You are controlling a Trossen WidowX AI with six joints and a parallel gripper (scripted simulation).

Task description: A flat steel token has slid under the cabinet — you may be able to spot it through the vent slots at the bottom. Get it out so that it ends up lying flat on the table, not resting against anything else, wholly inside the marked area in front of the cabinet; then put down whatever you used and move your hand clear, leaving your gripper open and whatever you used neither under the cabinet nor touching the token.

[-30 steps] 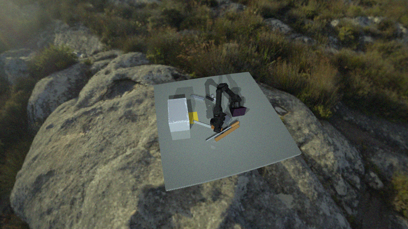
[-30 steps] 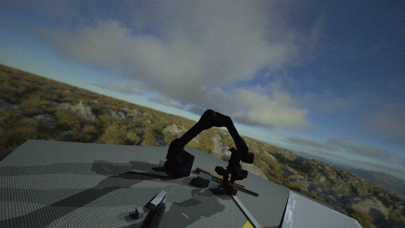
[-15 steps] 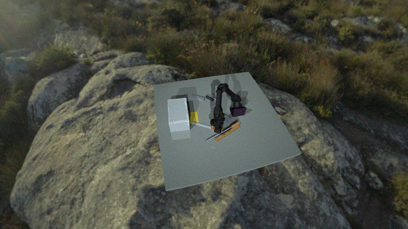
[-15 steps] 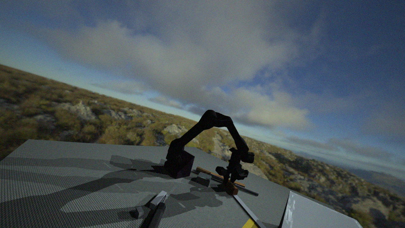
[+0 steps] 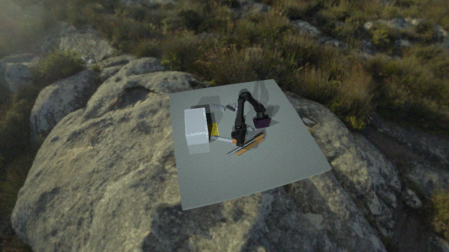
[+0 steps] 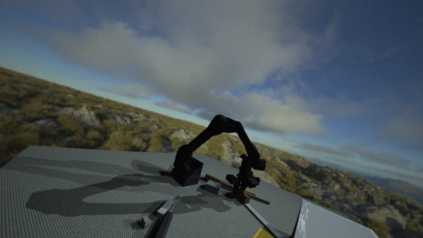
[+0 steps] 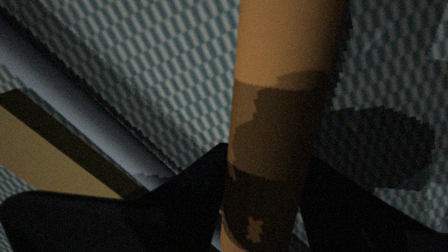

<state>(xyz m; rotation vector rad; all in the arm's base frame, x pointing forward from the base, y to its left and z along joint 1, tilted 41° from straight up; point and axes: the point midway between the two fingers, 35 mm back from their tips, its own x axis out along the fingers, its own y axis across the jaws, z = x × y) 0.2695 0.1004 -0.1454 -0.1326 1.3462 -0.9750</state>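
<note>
My gripper tip is 70 mm past the wooden stick and 60 mm to the right of it. Also, from my gripper tip: grey bar (120 mm behind, 380 mm to the right); grey block (120 mm behind, 90 mm to the right, 10 mm above); small grey cube (100 mm behind, 460 mm to the right).
</note>
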